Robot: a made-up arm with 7 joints.
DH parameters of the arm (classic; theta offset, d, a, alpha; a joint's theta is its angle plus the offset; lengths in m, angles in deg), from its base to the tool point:
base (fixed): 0 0 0 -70
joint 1: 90 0 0 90
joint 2: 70 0 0 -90
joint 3: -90 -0.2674 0.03 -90
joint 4: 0 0 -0.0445 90
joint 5: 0 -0.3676 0 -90
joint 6: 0 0 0 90
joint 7: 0 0 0 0
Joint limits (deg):
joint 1: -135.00..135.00
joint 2: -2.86..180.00
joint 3: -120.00..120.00
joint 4: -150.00..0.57
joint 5: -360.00..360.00
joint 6: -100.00..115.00
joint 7: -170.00..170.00
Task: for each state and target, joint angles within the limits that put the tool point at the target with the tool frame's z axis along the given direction. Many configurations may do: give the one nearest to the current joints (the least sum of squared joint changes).
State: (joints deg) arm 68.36 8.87 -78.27 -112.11 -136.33 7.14 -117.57
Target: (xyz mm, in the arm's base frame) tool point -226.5 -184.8 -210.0 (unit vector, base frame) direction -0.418 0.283 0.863
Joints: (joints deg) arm 104.26 41.81 -57.99 -126.96 -126.96 25.03 -117.57
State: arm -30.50 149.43 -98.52 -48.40 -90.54 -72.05 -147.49
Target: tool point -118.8 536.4 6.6 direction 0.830 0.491 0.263
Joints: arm -27.71 137.63 -120.00 -75.69 -71.56 -99.21 -147.49
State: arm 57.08 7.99 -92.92 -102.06 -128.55 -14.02 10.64
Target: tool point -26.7 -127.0 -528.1 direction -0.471 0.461 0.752
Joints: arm 38.65 16.20 -46.37 -77.67 -126.92 3.24 10.64
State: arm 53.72 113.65 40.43 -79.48 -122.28 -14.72 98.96
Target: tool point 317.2 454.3 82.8 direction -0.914 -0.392 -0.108
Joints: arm 29.85 97.53 30.77 -71.73 -118.46 1.26 98.96
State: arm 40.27 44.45 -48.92 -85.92 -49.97 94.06 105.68
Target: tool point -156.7 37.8 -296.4 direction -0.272 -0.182 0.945
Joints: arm 53.26 87.39 -65.17 -132.00 -54.30 56.64 105.68
